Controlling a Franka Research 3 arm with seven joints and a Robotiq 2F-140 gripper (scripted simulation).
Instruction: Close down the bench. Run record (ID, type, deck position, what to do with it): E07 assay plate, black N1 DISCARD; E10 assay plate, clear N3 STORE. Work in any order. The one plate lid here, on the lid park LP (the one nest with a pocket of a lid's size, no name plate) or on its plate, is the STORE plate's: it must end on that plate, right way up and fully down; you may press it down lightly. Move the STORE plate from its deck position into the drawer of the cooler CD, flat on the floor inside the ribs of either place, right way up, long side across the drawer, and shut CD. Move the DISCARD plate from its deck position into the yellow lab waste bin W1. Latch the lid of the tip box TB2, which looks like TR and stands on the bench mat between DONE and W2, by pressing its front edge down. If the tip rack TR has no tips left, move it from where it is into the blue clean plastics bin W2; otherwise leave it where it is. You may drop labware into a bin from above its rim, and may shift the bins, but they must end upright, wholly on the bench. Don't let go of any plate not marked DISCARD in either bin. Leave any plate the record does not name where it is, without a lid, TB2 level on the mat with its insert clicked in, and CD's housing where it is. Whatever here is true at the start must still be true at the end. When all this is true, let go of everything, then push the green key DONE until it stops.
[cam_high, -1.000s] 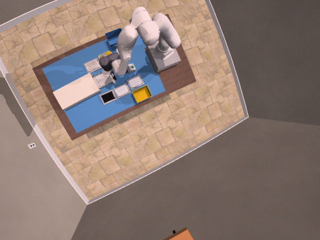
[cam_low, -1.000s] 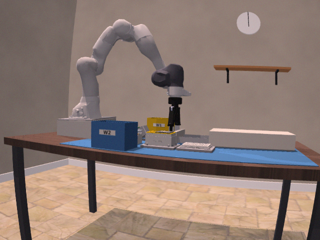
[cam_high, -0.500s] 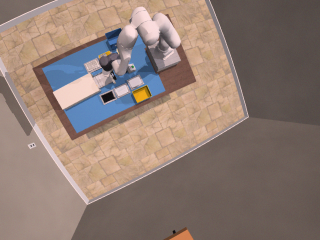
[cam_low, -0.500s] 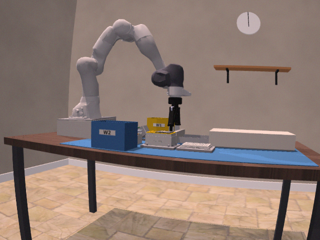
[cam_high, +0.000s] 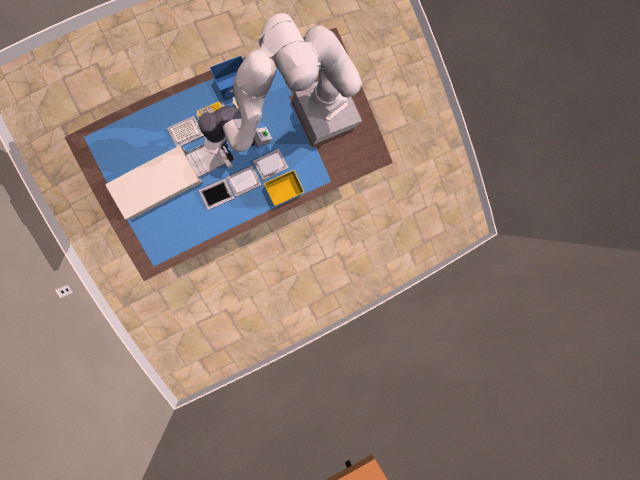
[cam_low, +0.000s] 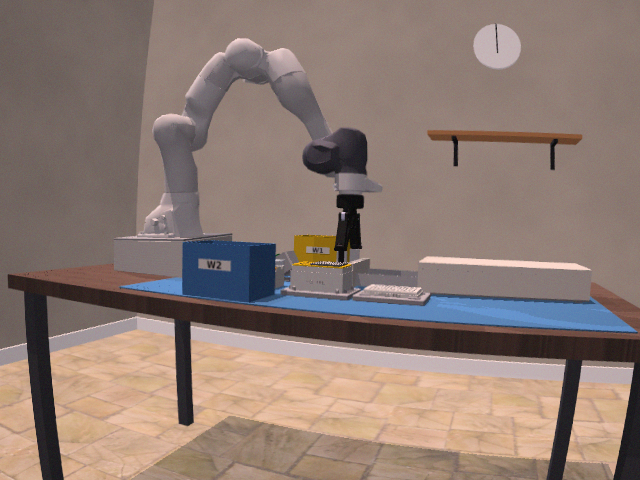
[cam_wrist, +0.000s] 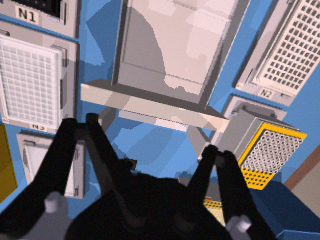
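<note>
Right now the white plate lid is 17 cm behind my hand, 19 cm to the left of it and 3 cm below it. From my hand the other things lie so: tip rack TR (3 cm behind, 19 cm to the right, 1 cm above); grey nest N3 (1 cm ahead, 20 cm to the left, 4 cm below); drawer (16 cm ahead, 1 cm to the right, 2 cm below).
</note>
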